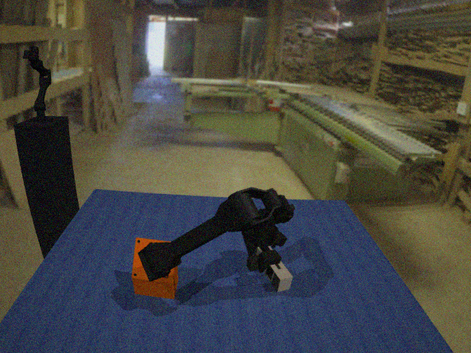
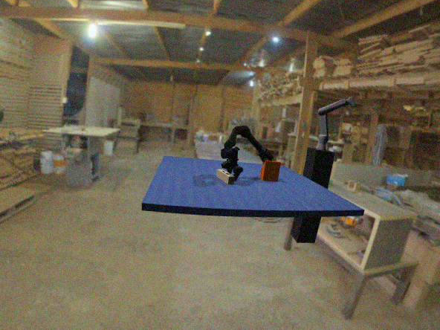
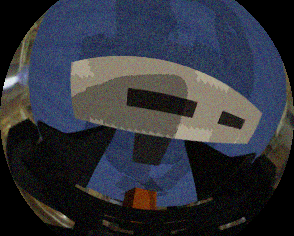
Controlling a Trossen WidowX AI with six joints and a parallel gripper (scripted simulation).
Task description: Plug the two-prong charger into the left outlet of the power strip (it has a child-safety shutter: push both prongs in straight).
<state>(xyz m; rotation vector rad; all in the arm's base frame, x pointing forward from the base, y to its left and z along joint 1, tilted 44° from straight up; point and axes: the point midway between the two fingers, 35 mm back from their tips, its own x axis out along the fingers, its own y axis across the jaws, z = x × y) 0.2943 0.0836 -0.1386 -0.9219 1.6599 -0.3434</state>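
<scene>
The black two-prong charger lies 10 mm ahead of my gripper tip, 10 mm to the left of it and 10 mm above it.
</scene>
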